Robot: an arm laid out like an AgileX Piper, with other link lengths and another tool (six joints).
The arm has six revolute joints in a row. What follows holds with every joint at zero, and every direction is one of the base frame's.
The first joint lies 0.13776 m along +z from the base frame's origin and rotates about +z.
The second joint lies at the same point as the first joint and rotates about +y.
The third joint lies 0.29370 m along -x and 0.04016 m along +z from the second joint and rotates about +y.
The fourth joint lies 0.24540 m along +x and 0.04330 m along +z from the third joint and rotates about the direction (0.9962, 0, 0.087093).
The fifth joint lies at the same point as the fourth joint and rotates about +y.
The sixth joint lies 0.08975 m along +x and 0.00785 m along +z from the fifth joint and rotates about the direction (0.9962, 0, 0.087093).
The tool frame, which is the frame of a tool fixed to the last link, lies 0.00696 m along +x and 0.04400 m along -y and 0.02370 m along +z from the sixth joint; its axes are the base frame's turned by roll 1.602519, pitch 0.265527 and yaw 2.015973 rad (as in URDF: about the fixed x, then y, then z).
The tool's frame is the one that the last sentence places.
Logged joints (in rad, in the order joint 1, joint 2, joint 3, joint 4, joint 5, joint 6), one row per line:
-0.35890 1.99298 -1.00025 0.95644 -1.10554 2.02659
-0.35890 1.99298 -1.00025 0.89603 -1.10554 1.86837
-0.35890 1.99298 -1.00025 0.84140 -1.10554 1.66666
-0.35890 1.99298 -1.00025 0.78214 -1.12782 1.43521
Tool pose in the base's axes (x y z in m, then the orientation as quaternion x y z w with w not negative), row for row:
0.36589 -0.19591 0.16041 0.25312 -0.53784 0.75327 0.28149
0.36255 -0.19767 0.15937 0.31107 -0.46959 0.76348 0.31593
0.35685 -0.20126 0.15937 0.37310 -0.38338 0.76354 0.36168
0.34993 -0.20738 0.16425 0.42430 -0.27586 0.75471 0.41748
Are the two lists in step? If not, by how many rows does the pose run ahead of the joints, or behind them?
They are in step.
